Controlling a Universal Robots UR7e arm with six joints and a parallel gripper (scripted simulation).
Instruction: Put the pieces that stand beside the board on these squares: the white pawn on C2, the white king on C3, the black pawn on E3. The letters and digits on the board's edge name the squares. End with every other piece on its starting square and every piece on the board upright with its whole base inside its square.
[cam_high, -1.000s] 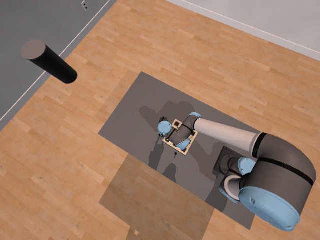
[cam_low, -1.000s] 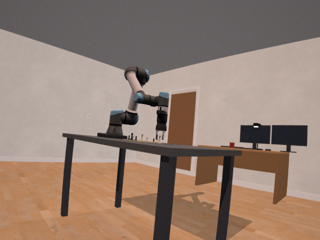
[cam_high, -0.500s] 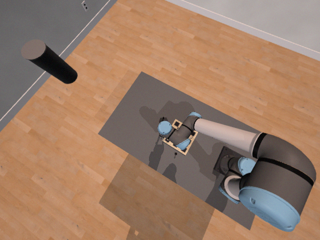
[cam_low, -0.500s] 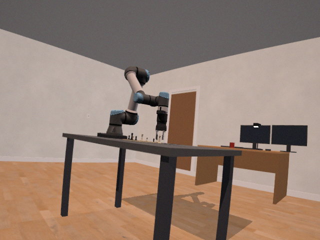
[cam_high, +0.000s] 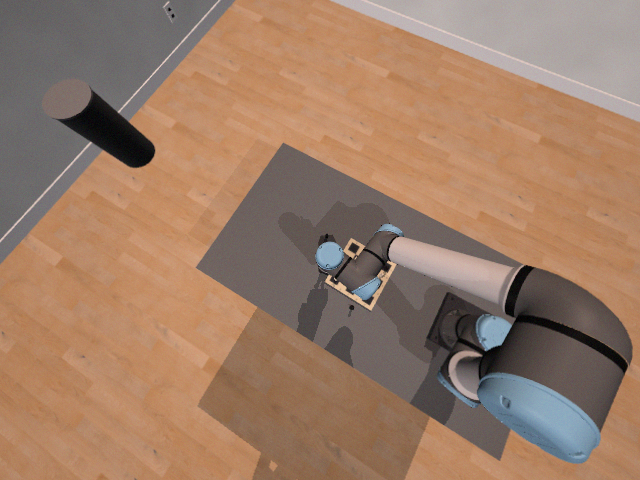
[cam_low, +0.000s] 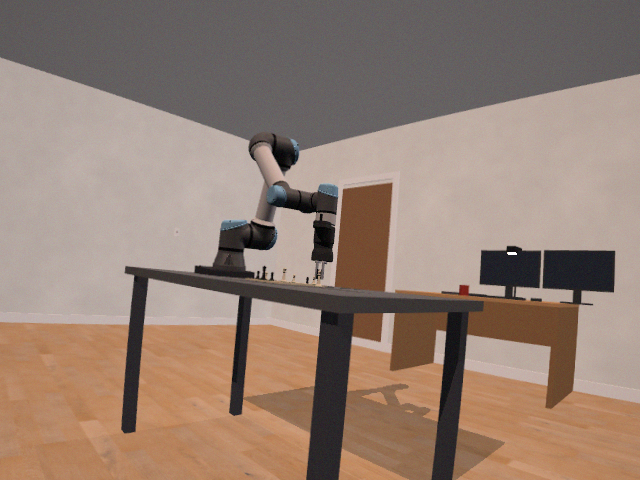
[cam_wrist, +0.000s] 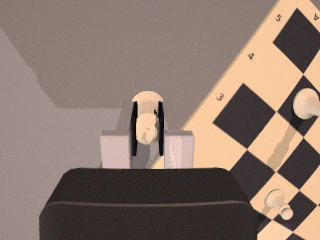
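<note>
My hand is 10 mm above the white piece. Also, from my hand: chessboard: 140 mm behind, 10 mm to the right, 40 mm below; large black piece: 190 mm behind, 80 mm to the right, 10 mm below.
</note>
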